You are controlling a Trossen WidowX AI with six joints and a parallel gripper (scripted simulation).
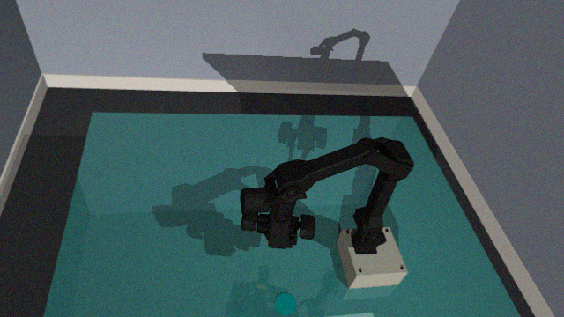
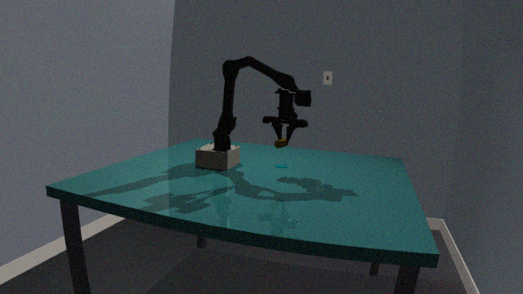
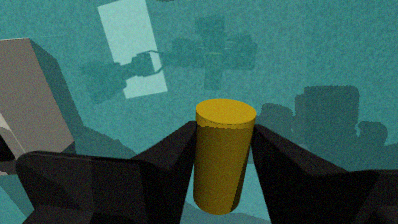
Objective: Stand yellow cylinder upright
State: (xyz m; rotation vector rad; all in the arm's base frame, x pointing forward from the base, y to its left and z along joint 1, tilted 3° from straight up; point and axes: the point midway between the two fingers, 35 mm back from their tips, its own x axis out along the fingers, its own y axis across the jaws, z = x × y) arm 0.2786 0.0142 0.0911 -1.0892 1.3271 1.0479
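Right now my gripper tip is 130 mm above the cyan circle, 120 mm to the right of it and 40 mm past it. The rest, counted from my gripper tip: yellow tall cylinder 20 mm to the right.
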